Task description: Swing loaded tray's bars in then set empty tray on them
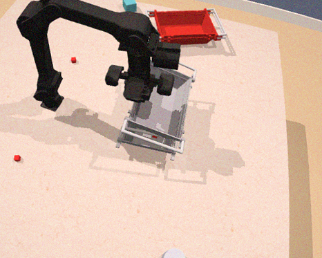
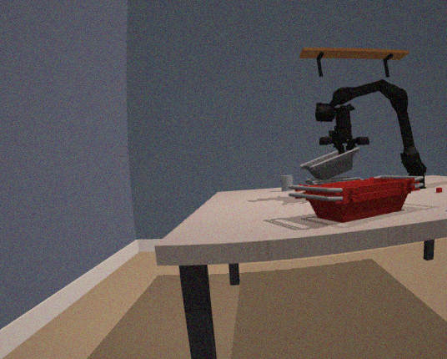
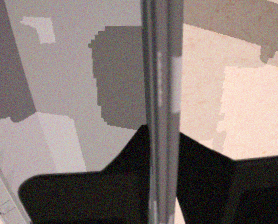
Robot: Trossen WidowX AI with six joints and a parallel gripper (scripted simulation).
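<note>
Now: gripper tip 70 mm short of the grey tray, 10 mm to the right of it and 10 mm below it. From my gripper tip the other things lie so: teal cube: 540 mm to the left, 260 mm behind, 90 mm below.
</note>
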